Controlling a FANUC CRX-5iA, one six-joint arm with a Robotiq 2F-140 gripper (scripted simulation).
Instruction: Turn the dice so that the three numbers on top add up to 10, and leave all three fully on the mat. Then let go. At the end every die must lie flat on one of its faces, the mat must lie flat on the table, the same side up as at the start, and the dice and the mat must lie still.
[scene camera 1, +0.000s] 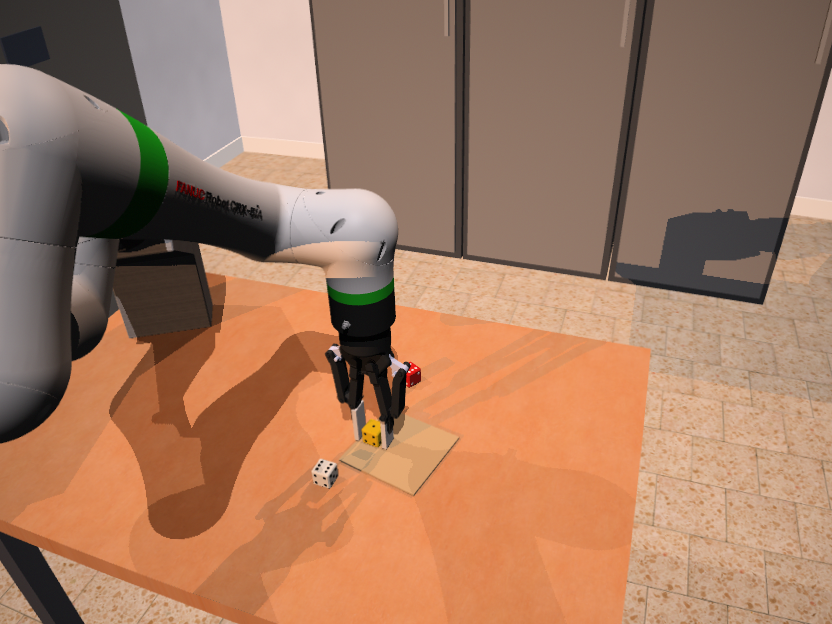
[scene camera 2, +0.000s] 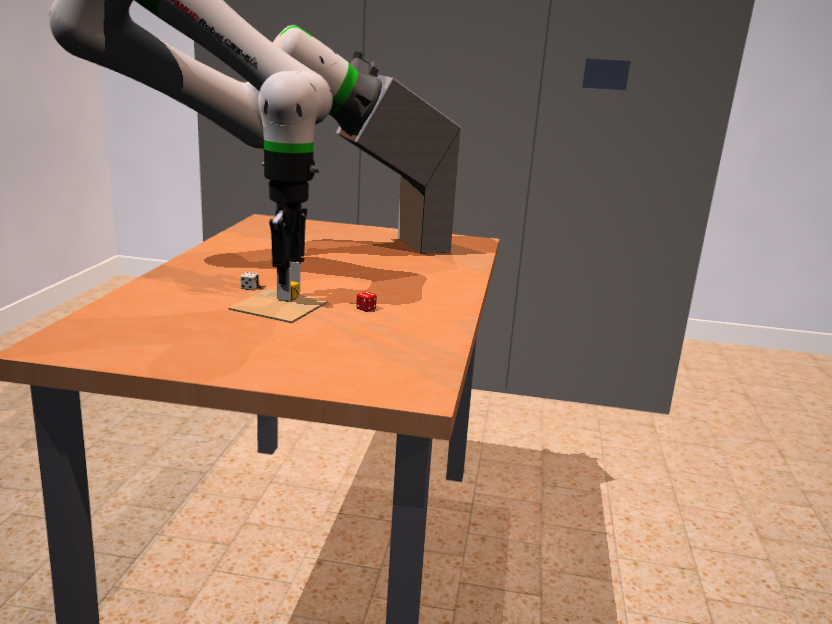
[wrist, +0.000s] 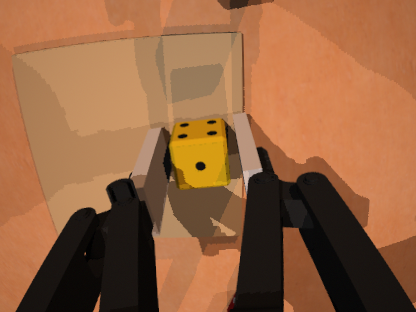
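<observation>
My gripper is here in the scene, and I see it in scene camera 2 and in the wrist view too. There is a yellow die. I also see a tan mat.
</observation>
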